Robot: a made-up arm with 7 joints. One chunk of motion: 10 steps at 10 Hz.
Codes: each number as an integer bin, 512 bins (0 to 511) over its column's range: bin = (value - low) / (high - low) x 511, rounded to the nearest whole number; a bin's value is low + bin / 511 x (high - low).
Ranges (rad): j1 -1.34..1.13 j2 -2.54..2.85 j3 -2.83..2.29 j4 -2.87..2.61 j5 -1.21..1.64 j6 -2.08..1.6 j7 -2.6..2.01
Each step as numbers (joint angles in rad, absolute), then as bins.
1 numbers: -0.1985 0.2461 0.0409 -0.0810 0.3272 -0.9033 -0.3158
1 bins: 236 264 287 260 276 163 253
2 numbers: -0.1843 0.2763 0.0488 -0.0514 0.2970 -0.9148 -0.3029
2 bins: 239 267 287 263 270 162 255
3 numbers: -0.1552 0.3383 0.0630 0.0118 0.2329 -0.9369 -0.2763
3 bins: 245 273 289 269 259 159 258
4 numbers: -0.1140 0.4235 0.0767 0.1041 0.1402 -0.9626 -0.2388
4 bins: 254 281 290 277 242 155 262
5 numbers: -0.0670 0.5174 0.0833 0.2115 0.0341 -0.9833 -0.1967
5 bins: 263 290 291 287 223 152 266
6 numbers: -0.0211 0.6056 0.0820 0.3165 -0.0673 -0.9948 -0.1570
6 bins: 273 298 291 297 205 151 271
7 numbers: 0.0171 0.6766 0.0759 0.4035 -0.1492 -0.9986 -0.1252
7 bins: 281 305 290 305 190 150 274
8 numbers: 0.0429 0.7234 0.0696 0.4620 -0.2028 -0.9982 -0.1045
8 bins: 286 309 289 311 181 150 277
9 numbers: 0.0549 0.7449 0.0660 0.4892 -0.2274 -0.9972 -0.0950
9 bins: 289 311 289 313 176 150 278
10 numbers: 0.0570 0.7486 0.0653 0.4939 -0.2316 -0.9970 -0.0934
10 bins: 289 312 289 314 175 150 278
